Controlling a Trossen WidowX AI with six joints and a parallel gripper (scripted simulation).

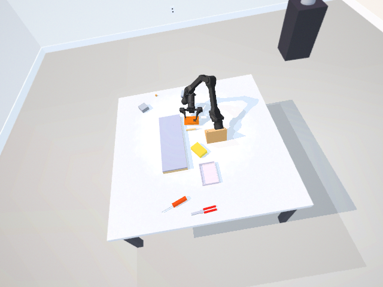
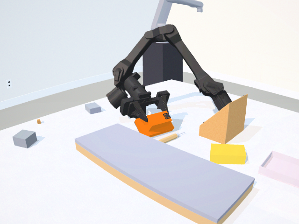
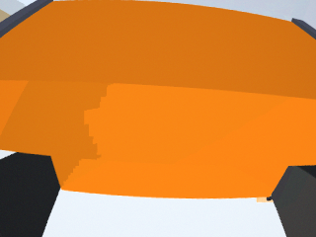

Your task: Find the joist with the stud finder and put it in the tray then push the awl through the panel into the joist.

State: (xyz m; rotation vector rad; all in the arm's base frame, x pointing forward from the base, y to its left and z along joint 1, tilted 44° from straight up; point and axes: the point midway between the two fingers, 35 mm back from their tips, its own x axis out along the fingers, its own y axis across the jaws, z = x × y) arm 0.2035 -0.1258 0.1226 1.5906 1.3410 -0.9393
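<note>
Now: the orange stud finder 20 mm behind my gripper tip and 10 mm below it. The rest, counted from my gripper tip: yellow block 270 mm to the left, 50 mm below, 30 mm behind; then awl 60 mm below, 50 mm to the left, 20 mm behind; then pale pink tray 470 mm to the left, 80 mm behind, 50 mm below.
</note>
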